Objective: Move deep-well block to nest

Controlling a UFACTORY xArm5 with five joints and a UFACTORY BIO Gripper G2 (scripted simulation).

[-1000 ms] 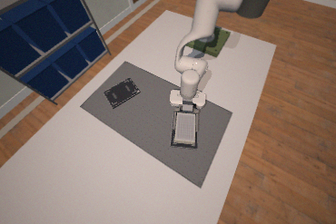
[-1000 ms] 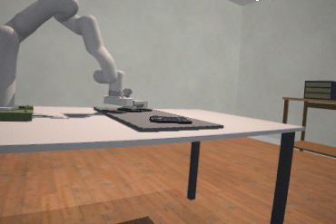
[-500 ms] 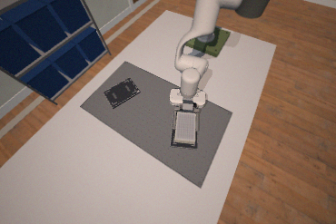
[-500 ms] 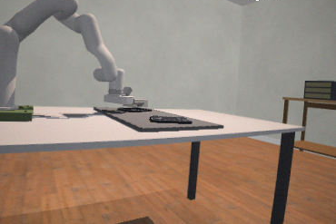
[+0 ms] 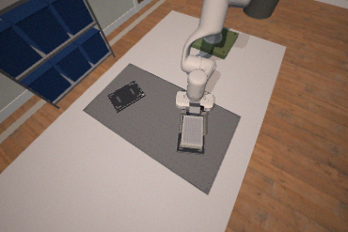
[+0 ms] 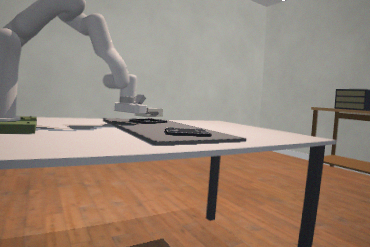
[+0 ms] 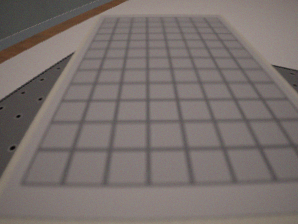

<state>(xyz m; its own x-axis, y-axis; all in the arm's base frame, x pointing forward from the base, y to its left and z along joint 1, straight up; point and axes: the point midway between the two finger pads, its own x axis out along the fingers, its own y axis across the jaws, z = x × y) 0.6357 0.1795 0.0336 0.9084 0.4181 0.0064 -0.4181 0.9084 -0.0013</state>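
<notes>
Now: hand 180 mm to the left of the grey perforated mat, 60 mm above it and 10 mm past it. Round my hand: white 96-well deep-well block 10 mm ahead.
</notes>
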